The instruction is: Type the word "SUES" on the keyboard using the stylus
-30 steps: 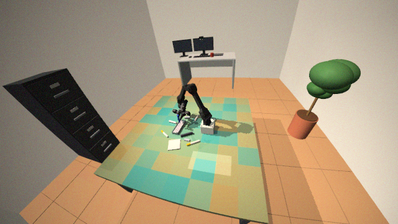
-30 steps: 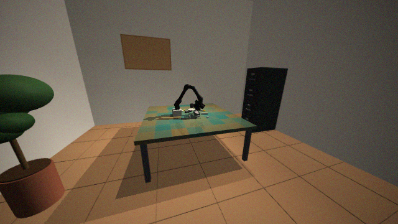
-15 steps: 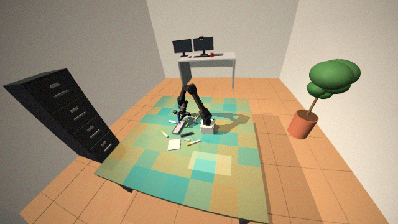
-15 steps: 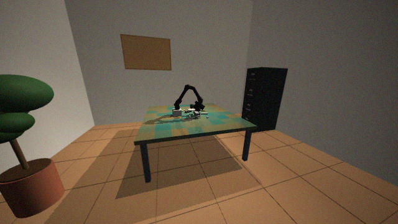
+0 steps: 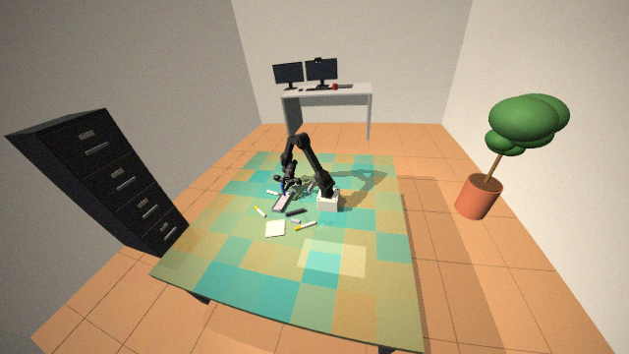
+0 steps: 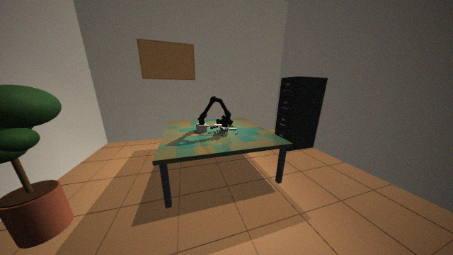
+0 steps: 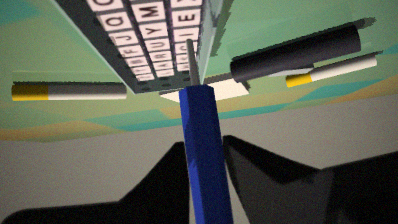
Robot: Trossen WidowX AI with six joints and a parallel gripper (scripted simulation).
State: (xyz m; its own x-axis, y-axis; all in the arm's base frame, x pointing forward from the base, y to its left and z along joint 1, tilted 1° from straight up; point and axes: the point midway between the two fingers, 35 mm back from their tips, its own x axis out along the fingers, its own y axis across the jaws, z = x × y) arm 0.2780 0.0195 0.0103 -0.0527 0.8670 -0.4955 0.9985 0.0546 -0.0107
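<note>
Right now my gripper tip is 20 mm above the blue stylus. Round my gripper tip: white notepad (50 mm behind, 220 mm to the left, 80 mm below); then black bar (110 mm behind, 80 mm to the left, 70 mm below); then grey stylus tip (50 mm below).
</note>
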